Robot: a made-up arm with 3 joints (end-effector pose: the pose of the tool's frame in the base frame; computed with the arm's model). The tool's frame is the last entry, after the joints.
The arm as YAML. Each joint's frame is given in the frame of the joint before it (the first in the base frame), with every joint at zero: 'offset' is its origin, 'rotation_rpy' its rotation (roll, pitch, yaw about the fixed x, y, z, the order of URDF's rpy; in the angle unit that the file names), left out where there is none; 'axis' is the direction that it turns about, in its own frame. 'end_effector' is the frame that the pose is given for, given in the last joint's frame.
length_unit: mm
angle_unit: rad
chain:
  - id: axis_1
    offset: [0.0, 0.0, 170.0]
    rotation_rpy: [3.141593, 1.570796, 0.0]
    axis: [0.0, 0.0, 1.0]
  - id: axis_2
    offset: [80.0, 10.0, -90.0]
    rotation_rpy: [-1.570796, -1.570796, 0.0]
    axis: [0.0, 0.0, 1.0]
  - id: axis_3
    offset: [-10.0, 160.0, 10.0]
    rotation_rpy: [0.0, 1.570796, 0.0]
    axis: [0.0, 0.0, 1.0]
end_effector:
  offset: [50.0, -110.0, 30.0]
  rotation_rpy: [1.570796, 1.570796, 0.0]
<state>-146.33 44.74 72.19</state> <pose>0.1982 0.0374 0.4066 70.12 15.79 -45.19</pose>
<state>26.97 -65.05 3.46</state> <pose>0.0333 -0.0057 0.0783 -27.06 64.37 -13.40</pose>
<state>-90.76 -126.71 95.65</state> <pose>-0.0749 -0.0690 0.2536 -2.71 -7.09 126.54</pose>
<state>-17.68 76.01 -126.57</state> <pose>0.2650 -0.0878 -0.0094 117.48 -56.09 78.48</pose>
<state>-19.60 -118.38 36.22</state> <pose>0.0108 0.0853 0.1850 -10.23 104.85 55.54</pose>
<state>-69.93 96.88 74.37</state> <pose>0.2696 0.1078 0.2364 -3.33 -29.70 -92.23</pose>
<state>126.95 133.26 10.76</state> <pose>0.1483 -0.0719 0.1619 -61.13 -80.17 128.77</pose>
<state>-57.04 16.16 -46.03</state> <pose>0.0841 0.0751 0.0445 102.30 -18.46 -1.78</pose>
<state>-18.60 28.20 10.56</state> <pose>0.1012 0.0924 0.0500 7.88 -27.31 -7.10</pose>
